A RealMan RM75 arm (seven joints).
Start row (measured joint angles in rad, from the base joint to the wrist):
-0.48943 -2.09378 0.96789 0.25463 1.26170 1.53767 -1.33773
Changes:
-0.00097 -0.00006 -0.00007 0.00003 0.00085 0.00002 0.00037
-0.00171 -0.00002 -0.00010 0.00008 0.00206 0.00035 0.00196
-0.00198 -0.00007 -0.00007 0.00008 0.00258 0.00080 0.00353
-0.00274 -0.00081 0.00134 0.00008 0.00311 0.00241 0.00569
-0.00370 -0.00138 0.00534 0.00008 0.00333 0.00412 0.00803
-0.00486 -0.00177 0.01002 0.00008 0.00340 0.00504 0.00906
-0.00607 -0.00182 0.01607 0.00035 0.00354 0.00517 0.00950
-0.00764 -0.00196 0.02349 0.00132 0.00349 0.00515 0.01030
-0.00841 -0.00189 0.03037 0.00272 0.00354 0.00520 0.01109
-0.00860 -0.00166 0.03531 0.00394 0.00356 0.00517 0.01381
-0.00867 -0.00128 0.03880 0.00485 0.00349 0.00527 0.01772
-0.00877 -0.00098 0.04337 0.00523 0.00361 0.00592 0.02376
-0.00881 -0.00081 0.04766 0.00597 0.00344 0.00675 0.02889
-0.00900 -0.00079 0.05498 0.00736 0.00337 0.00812 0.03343
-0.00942 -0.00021 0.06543 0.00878 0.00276 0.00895 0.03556
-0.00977 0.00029 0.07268 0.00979 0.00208 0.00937 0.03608
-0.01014 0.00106 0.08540 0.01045 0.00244 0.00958 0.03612
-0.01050 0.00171 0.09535 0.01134 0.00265 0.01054 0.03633
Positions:
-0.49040 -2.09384 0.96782 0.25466 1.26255 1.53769 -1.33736
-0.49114 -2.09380 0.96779 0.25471 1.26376 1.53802 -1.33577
-0.49141 -2.09385 0.96782 0.25471 1.26428 1.53847 -1.33420
-0.49217 -2.09459 0.96923 0.25471 1.26481 1.54008 -1.33204
-0.49313 -2.09516 0.97323 0.25471 1.26503 1.54179 -1.32970
-0.49429 -2.09555 0.97791 0.25471 1.26510 1.54271 -1.32867
-0.49550 -2.09560 0.98396 0.25498 1.26524 1.54284 -1.32823
-0.49707 -2.09574 0.99138 0.25595 1.26519 1.54282 -1.32743
-0.49784 -2.09567 0.99826 0.25735 1.26524 1.54287 -1.32664
-0.49803 -2.09544 1.00320 0.25857 1.26526 1.54284 -1.32392
-0.49810 -2.09506 1.00669 0.25948 1.26519 1.54294 -1.32001
-0.49820 -2.09476 1.01126 0.25986 1.26531 1.54359 -1.31397
-0.49824 -2.09459 1.01555 0.26060 1.26514 1.54442 -1.30884
-0.49843 -2.09457 1.02287 0.26199 1.26507 1.54579 -1.30430
-0.49885 -2.09399 1.03332 0.26341 1.26446 1.54662 -1.30217
-0.49920 -2.09349 1.04057 0.26442 1.26378 1.54704 -1.30165
-0.49957 -2.09272 1.05329 0.26508 1.26414 1.54725 -1.30161
-0.49993 -2.09207 1.06324 0.26597 1.26435 1.54821 -1.30140

